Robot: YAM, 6 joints.
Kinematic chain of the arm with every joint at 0, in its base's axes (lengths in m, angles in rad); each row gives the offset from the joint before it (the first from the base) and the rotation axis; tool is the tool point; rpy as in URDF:
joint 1: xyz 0 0 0.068 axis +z
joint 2: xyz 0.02 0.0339 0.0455 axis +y
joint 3: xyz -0.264 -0.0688 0 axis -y
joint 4: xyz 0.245 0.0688 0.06 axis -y
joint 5: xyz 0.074 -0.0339 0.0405 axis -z
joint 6: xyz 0.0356 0 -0.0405 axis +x
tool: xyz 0 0 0 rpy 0 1.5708 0
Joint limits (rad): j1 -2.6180..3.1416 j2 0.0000..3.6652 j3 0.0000..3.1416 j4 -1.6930..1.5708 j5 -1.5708..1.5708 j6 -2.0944..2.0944
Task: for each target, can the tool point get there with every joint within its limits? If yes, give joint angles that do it. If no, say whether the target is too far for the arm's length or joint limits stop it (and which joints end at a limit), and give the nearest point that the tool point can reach.
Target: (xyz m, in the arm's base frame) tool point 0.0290 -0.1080 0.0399
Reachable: yes | joints -1.3632 1.7749 0.3264 -0.6116 -0.1718 -0.1457
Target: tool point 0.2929 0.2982 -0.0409
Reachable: yes | joints 0.7210 2.7550 1.7818 -0.9887 -1.0358 -1.7268
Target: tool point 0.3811 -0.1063 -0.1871
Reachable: yes | joints -0.1871 3.0719 1.6171 0.1541 1.2350 1.5242
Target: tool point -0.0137 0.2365 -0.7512
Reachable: no: too far | nearest point -0.0140 0.2424 -0.3803 | short by 0.371 m
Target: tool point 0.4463 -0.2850 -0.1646
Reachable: yes | joints -0.5580 3.1922 2.1114 0.3006 0.1533 -0.1216
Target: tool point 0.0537 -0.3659 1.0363
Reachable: no: too far | nearest point 0.0351 -0.2393 0.6987 | short by 0.361 m
